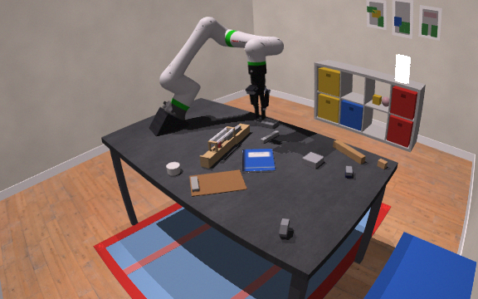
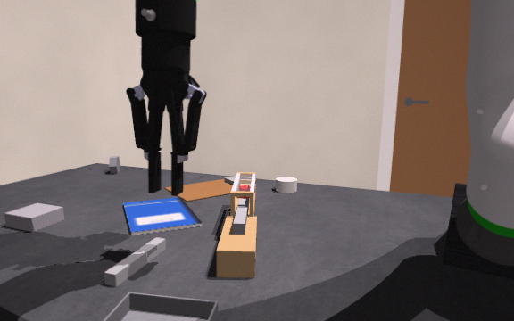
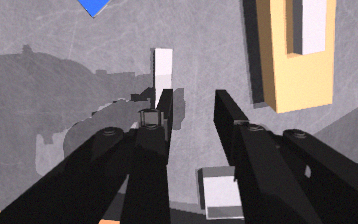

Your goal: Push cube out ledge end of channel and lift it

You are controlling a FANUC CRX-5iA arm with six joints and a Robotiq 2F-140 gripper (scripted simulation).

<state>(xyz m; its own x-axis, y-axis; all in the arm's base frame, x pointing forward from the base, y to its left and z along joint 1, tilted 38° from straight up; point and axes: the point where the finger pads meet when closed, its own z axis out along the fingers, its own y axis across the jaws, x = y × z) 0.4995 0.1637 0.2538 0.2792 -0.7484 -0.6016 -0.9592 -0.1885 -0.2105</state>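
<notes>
Now: the pale grey stick 30 mm ahead of my hand, 40 mm to the left of it and 140 mm below it. From my hand the other things lie so: wooden channel: 10 mm behind, 230 mm to the right, 100 mm below; then red cube: 10 mm ahead, 270 mm to the right, 100 mm below; then tray: 130 mm behind, 150 mm to the left, 140 mm below.
</notes>
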